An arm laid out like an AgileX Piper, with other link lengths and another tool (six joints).
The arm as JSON. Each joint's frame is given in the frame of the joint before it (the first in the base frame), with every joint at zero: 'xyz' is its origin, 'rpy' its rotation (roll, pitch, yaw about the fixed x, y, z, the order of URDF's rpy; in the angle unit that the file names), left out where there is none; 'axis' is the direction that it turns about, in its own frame. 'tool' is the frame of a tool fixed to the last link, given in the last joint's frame.
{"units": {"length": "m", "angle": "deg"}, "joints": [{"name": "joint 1", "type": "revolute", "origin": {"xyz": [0.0, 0.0, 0.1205]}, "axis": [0.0, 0.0, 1.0]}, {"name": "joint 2", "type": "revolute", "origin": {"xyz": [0.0, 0.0, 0.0], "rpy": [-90.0, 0.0, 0.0]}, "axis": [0.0, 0.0, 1.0]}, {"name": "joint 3", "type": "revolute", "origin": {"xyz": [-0.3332, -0.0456, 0.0]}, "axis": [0.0, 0.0, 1.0]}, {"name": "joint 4", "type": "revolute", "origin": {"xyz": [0.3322, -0.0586, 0.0], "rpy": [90.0, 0.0, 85.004]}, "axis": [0.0, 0.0, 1.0]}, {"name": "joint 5", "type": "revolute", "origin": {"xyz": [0.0, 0.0, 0.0], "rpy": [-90.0, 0.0, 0.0]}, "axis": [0.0, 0.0, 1.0]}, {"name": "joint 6", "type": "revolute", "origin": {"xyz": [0.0, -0.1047, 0.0], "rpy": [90.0, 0.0, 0.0]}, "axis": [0.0, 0.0, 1.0]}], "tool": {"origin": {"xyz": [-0.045, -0.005, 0.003], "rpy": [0.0, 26.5, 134.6]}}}
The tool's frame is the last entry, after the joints.
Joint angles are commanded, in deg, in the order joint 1, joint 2, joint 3, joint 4, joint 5, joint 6. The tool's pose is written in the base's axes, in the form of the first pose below.
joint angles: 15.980 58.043 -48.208 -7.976 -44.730 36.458
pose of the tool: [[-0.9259 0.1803 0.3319], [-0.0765 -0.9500 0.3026], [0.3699 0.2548 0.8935]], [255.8 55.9 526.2]
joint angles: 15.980 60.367 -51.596 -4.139 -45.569 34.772
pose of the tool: [[-0.9354 0.1536 0.3185], [-0.0743 -0.9660 0.2476], [0.3457 0.2080 0.9150]], [265.6 52.7 539.0]
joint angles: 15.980 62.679 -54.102 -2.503 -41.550 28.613
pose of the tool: [[-0.9209 0.0924 0.3788], [0.0206 -0.9586 0.2839], [0.3893 0.2692 0.8809]], [281.8 58.2 542.4]
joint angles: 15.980 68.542 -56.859 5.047 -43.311 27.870
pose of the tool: [[-0.8975 0.0846 0.4329], [-0.0065 -0.9839 0.1787], [0.4410 0.1576 0.8835]], [318.5 55.6 529.1]
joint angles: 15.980 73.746 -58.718 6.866 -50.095 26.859
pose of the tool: [[-0.9190 0.0499 0.3911], [0.0056 -0.9902 0.1394], [0.3943 0.1303 0.9097]], [340.9 58.7 518.2]
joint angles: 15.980 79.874 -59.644 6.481 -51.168 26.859
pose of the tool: [[-0.8903 0.0588 0.4515], [0.0175 -0.9865 0.1630], [0.4550 0.1530 0.8772]], [377.7 69.9 487.2]
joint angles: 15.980 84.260 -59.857 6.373 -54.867 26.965
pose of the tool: [[-0.8868 0.0548 0.4590], [0.0243 -0.9860 0.1647], [0.4616 0.1572 0.8731]], [398.0 75.6 462.8]
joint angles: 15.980 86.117 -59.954 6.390 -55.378 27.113
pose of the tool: [[-0.8767 0.0586 0.4774], [0.0258 -0.9854 0.1683], [0.4803 0.1599 0.8624]], [407.7 78.2 450.7]
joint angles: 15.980 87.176 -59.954 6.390 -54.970 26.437
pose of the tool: [[-0.8653 0.0568 0.4981], [0.0389 -0.9830 0.1796], [0.4998 0.1748 0.8483]], [413.9 80.4 442.8]
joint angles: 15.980 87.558 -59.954 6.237 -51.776 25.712
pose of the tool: [[-0.8350 0.0678 0.5460], [0.0533 -0.9777 0.2030], [0.5476 0.1986 0.8128]], [420.3 83.3 436.3]
